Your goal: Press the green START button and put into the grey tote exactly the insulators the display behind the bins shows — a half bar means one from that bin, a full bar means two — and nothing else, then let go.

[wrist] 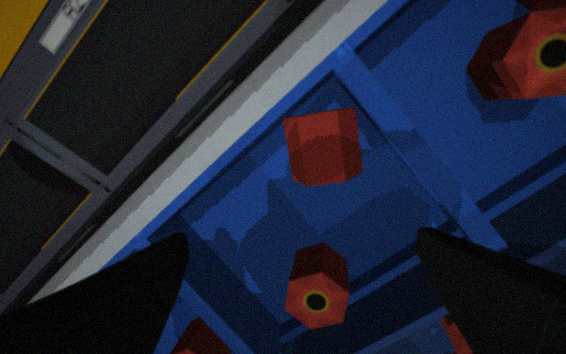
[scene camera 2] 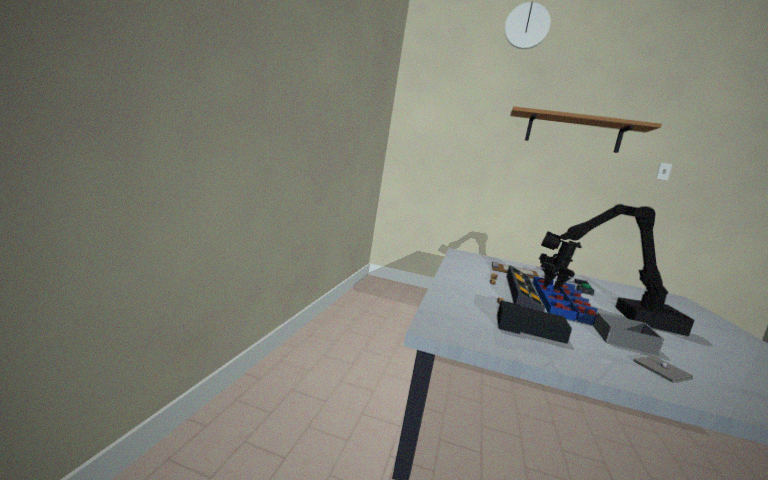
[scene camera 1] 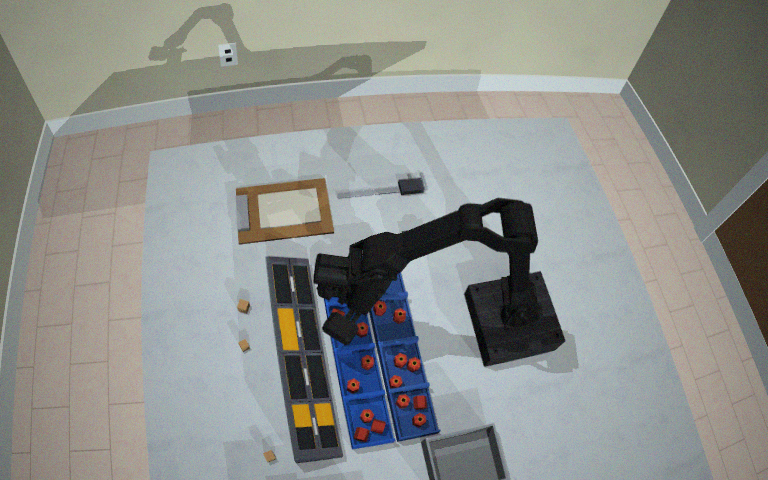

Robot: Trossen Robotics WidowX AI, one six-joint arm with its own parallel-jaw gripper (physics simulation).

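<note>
My gripper [scene camera 2: 553, 285] [wrist: 303, 241] is open and empty above a blue bin [wrist: 405, 130] in the column beside the display; its fingertips are hidden in scene camera 1. In the wrist view one red insulator [wrist: 324, 155] lies on its side ahead of the fingertips, and another insulator [wrist: 317, 300] stands upright between the fingers' lines, not gripped. The display [scene camera 1: 334, 453] [scene camera 2: 526, 310] [wrist: 60, 155] shows one full bar in its second row and two half bars in its bottom row. The grey tote [scene camera 1: 498, 452] [scene camera 2: 628, 339] shows no insulator in its visible part. The green START button [scene camera 2: 585, 285] is behind the bins.
More insulators [scene camera 1: 367, 361] lie in neighbouring bins. Small wooden blocks [scene camera 1: 242, 306] are left of the display. A brown framed board [scene camera 1: 328, 209] and a dark-ended tool [scene camera 1: 411, 185] lie beyond. A black box [scene camera 2: 532, 323] and a flat plate [scene camera 2: 659, 367] are near the table edge.
</note>
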